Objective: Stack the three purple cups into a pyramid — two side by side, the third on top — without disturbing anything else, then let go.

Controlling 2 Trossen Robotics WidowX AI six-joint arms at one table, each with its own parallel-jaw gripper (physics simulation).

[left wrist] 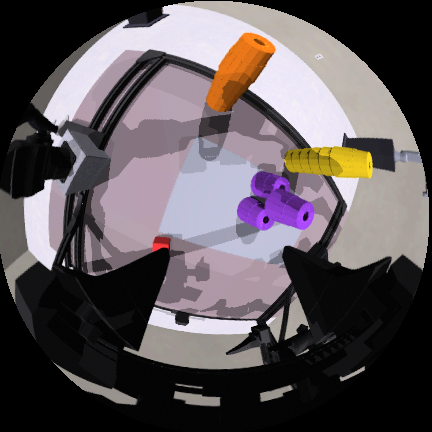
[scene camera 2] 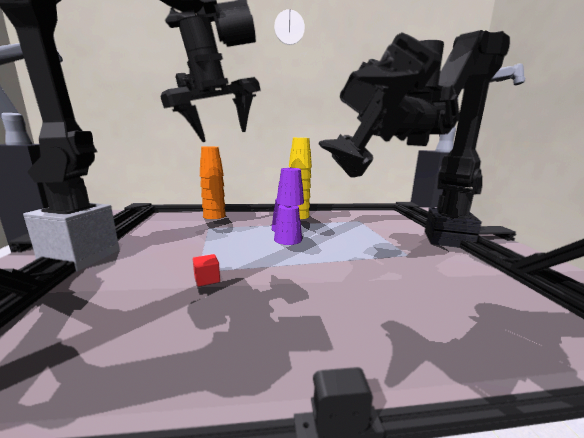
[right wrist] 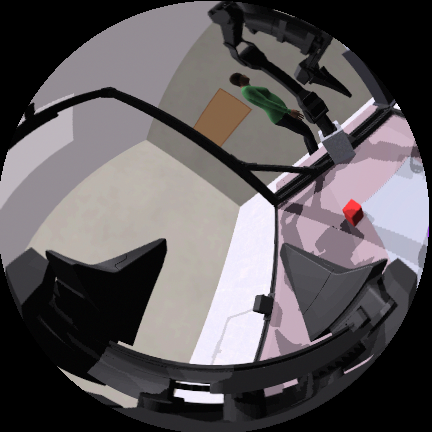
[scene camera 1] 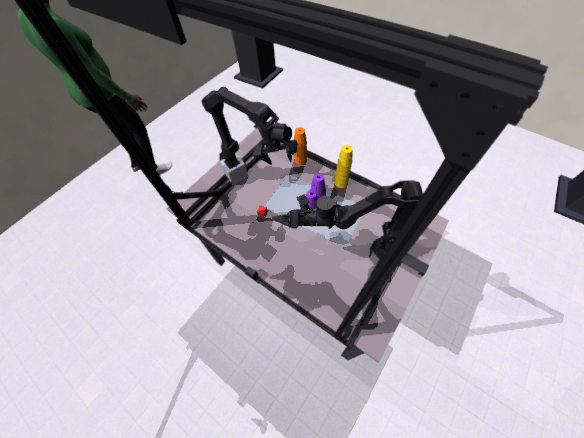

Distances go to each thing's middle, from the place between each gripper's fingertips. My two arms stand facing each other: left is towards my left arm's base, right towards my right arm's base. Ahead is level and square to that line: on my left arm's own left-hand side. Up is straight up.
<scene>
I see my left gripper 15 cm past the red cube point(scene camera 2: 206, 268), 3 cm to the right of it and 23 cm above it. The rest, counted from my left hand: pale blue mat point(scene camera 2: 235, 248) 2 cm ahead, 17 cm to the right, 25 cm below.
My right hand is 120 mm short of the red cube, 180 mm to the right of it and 260 mm above it. Round my right hand: pale blue mat 280 mm ahead, 20 mm to the right, 280 mm below.
</scene>
